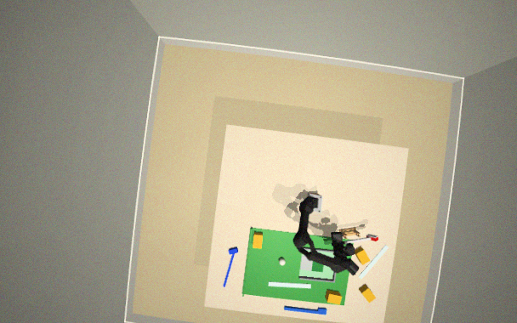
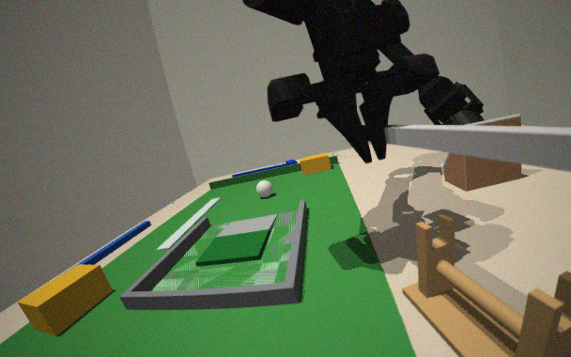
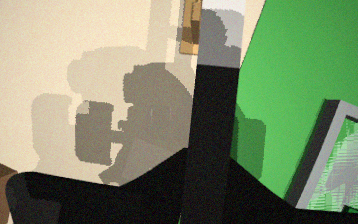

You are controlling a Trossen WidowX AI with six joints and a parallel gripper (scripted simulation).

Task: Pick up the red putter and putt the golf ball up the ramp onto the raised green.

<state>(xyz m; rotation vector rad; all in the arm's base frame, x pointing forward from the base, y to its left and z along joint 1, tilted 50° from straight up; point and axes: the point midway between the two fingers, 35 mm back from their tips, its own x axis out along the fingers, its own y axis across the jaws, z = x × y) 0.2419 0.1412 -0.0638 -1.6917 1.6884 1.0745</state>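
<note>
Now: the red-headed putter 11 cm to the left of my gripper tip, 3 cm behind it and 3 cm above it. The rest, counted from my gripper tip: green mat: 24 cm ahead, 21 cm to the right, 11 cm below; wooden rack: 13 cm to the left, 8 cm below, 3 cm behind; grey frame: 21 cm ahead, 10 cm below, 5 cm to the right.
</note>
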